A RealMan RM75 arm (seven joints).
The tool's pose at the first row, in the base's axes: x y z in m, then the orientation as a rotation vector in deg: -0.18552, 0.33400, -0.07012, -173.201, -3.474, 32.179
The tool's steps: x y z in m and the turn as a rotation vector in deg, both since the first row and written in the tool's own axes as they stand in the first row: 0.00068, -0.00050, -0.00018, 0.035, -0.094, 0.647; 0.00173, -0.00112, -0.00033, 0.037, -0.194, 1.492; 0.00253, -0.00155, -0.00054, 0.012, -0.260, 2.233; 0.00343, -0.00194, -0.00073, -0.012, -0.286, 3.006; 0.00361, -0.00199, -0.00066, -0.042, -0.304, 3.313; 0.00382, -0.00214, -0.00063, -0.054, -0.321, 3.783; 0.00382, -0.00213, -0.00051, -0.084, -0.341, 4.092
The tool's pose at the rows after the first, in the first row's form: -0.18483, 0.33452, -0.07016, -173.270, -2.492, 32.370; -0.18382, 0.33519, -0.07035, -173.399, -1.220, 32.589; -0.18301, 0.33564, -0.07041, -173.538, -0.109, 32.751; -0.18211, 0.33607, -0.07053, -173.684, 1.055, 32.854; -0.18197, 0.33613, -0.07065, -173.758, 1.512, 32.909; -0.18179, 0.33629, -0.07074, -173.838, 2.222, 32.971; -0.18183, 0.33629, -0.07086, -173.909, 2.683, 33.029
